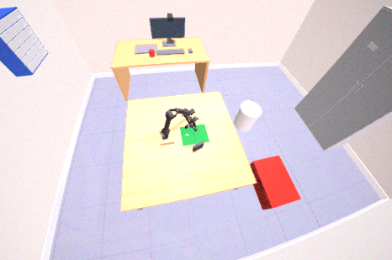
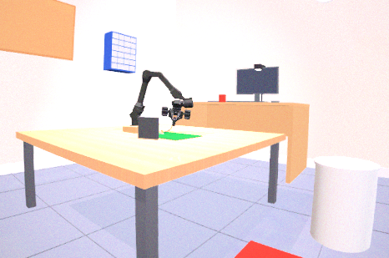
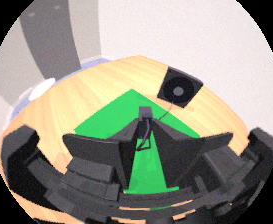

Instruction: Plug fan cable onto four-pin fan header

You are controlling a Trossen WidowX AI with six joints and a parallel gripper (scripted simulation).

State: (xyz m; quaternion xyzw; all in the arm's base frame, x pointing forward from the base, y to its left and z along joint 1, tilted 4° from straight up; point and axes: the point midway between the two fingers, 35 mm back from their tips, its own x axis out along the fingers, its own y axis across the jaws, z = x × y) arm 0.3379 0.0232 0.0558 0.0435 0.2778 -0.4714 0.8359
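The green board is 20 mm behind my gripper tip, 10 mm to the right of it and 110 mm below it. Round my gripper tip: small dark plug: 10 mm below; dark fan: 30 mm behind, 180 mm to the right, 40 mm below.
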